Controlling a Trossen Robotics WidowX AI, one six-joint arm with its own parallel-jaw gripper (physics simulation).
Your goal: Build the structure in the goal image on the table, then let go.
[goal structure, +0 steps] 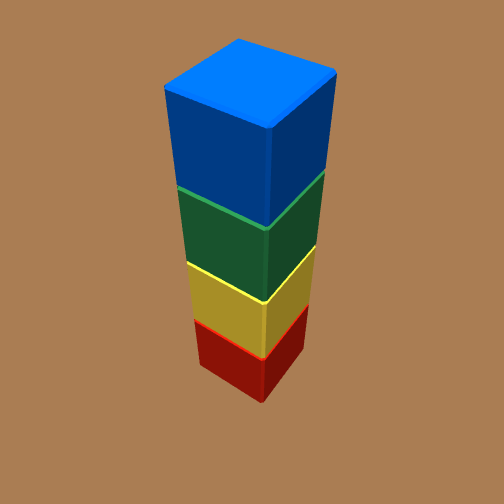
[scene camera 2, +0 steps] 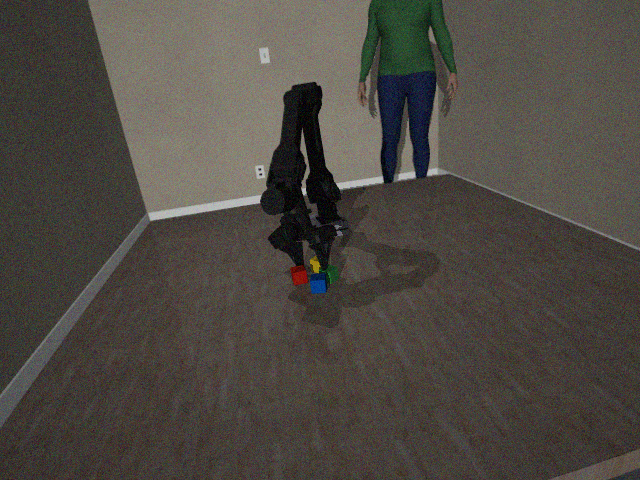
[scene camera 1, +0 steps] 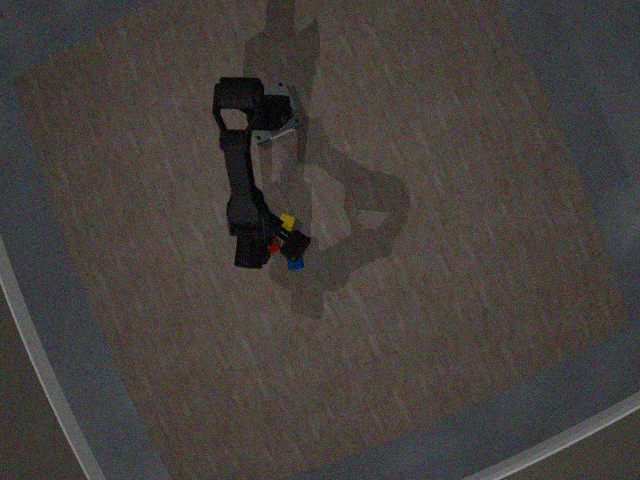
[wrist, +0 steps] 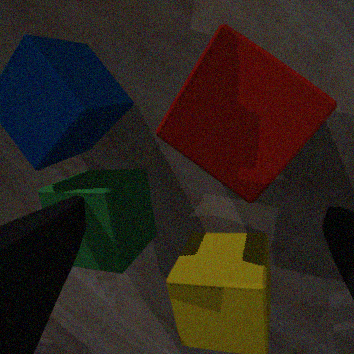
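A red cube (scene camera 1: pixel 272 246) (scene camera 2: pixel 299 275) (wrist: pixel 225 115), a blue cube (scene camera 1: pixel 295 264) (scene camera 2: pixel 318 284) (wrist: pixel 50 95), a green cube (scene camera 2: pixel 332 274) (wrist: pixel 130 215) and a yellow cube (scene camera 1: pixel 287 221) (scene camera 2: pixel 314 265) (wrist: pixel 220 310) sit close together on the floor-like surface, with small gaps between them. The arm hides the green cube in scene camera 1. My gripper (scene camera 2: pixel 313 266) (wrist: pixel 208 213) is open and empty, low over the group. In the wrist view, the left finger covers part of the green cube, and the yellow cube shows between the fingers; whether a finger touches a cube cannot be told.
The arm's base plate (scene camera 1: pixel 276 135) (scene camera 2: pixel 338 227) stands behind the cubes. In scene camera 2, a person (scene camera 2: pixel 405 41) in a green top stands by the back wall (scene camera 2: pixel 196 103). The arm's shadow (scene camera 1: pixel 382 191) (scene camera 2: pixel 413 260) falls beside the cubes.
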